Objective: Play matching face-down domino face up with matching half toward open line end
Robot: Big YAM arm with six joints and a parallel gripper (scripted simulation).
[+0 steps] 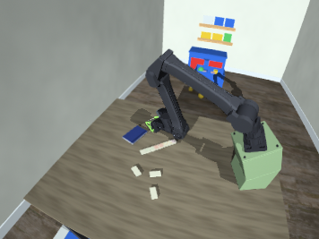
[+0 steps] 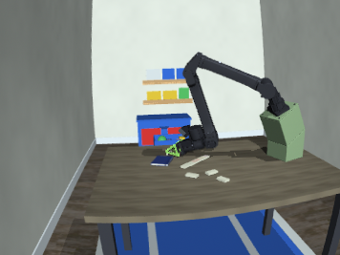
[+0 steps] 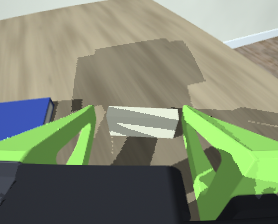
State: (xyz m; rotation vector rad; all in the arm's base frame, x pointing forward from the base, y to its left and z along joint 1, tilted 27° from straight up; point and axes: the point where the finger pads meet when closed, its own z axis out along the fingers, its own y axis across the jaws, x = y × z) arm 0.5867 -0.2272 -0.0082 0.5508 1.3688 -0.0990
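The domino is 1 cm below my hand.
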